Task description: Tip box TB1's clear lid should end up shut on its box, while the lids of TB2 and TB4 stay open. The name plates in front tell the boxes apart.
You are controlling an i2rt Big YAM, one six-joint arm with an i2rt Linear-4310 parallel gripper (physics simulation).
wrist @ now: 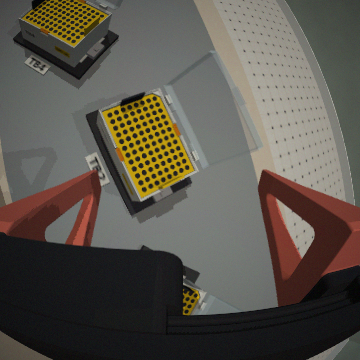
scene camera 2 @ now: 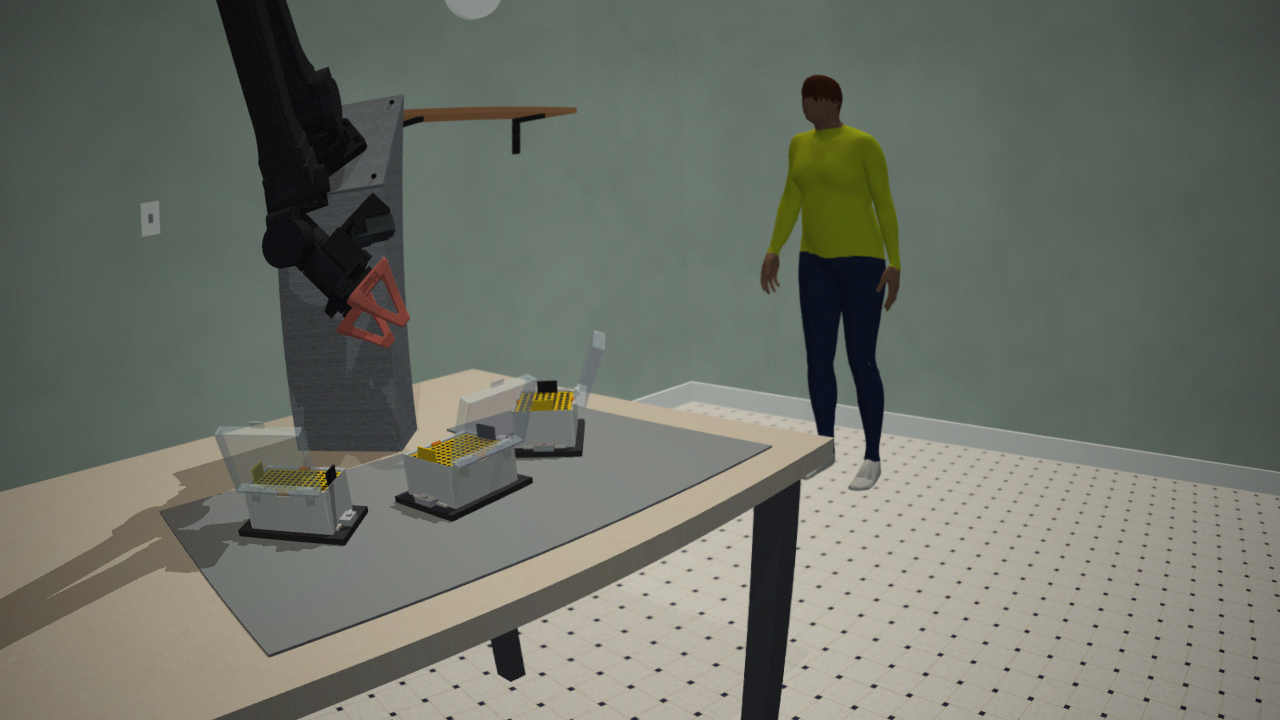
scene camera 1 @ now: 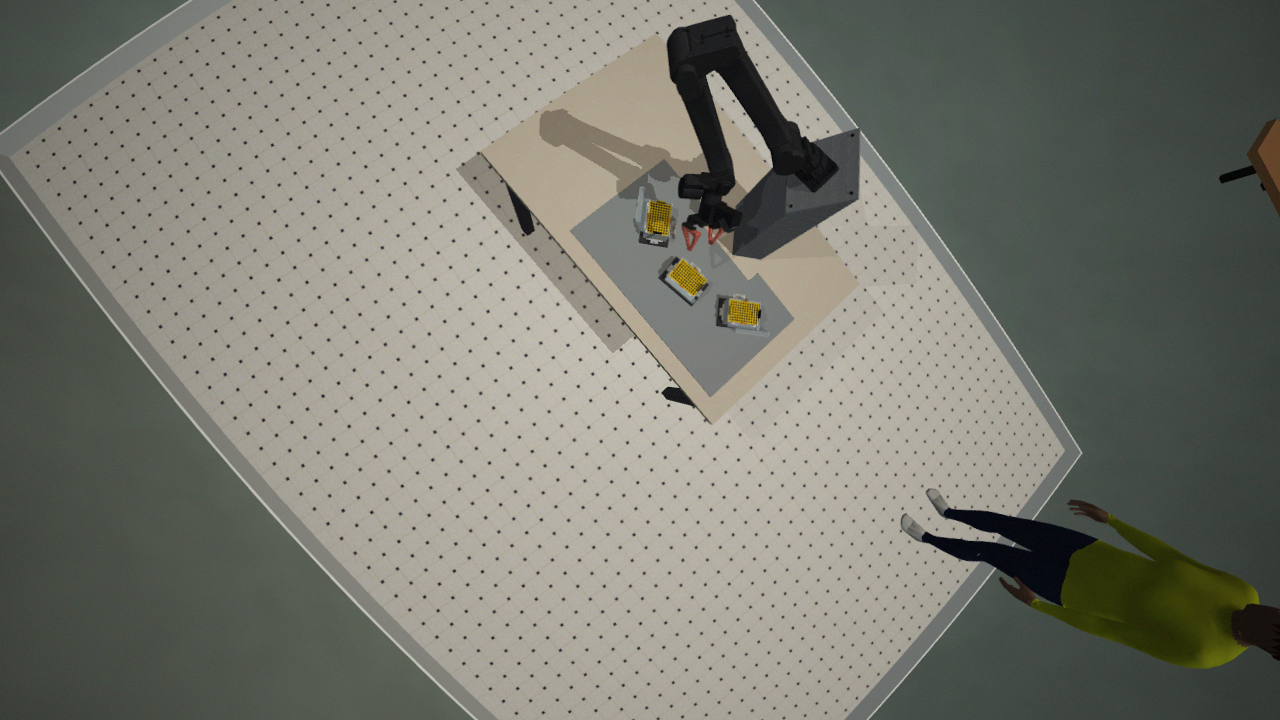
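Note:
Three tip boxes with yellow racks have their clear lids open. Box TB4 (scene camera 1: 743, 312) (scene camera 2: 547, 429) (wrist: 62, 31) and box TB2 (scene camera 1: 686, 279) (scene camera 2: 463, 476) (wrist: 147, 145) show name plates in the wrist view. The third box (scene camera 1: 658, 218) (scene camera 2: 290, 510) (wrist: 190, 300), TB1 by elimination, is largely hidden behind the gripper body there; its plate does not show. Its lid (scene camera 1: 641, 207) (scene camera 2: 259, 447) stands tilted up. TB2's lid (wrist: 212, 115) leans out to the right. My gripper (scene camera 1: 702, 244) (scene camera 2: 398, 331) (wrist: 179, 178) is open and empty, high above the boxes, near the pedestal side.
The boxes stand on a grey mat (scene camera 1: 716, 358) (scene camera 2: 608, 465) (wrist: 215, 215) on the table (scene camera 1: 608, 89). A tall grey pedestal (scene camera 1: 787, 210) (scene camera 2: 349, 385) rises behind the mat. A person in a yellow top (scene camera 1: 1136, 600) (scene camera 2: 841, 197) stands away from the table.

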